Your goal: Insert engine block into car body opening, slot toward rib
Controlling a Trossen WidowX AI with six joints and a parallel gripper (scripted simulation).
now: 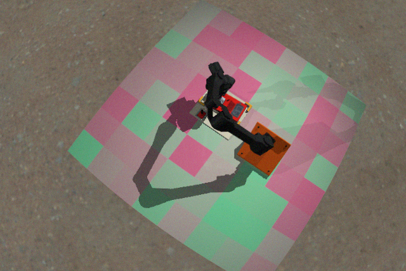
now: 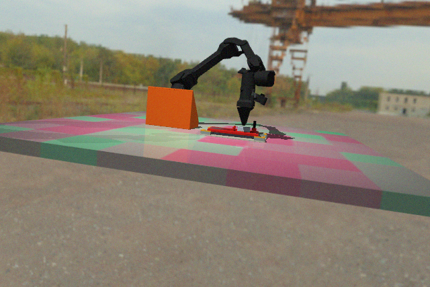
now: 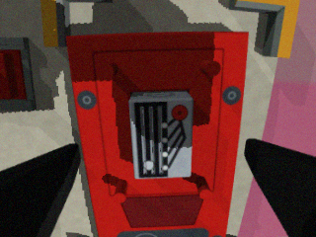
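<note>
My gripper tip is now 3 cm above the grey engine block.
</note>
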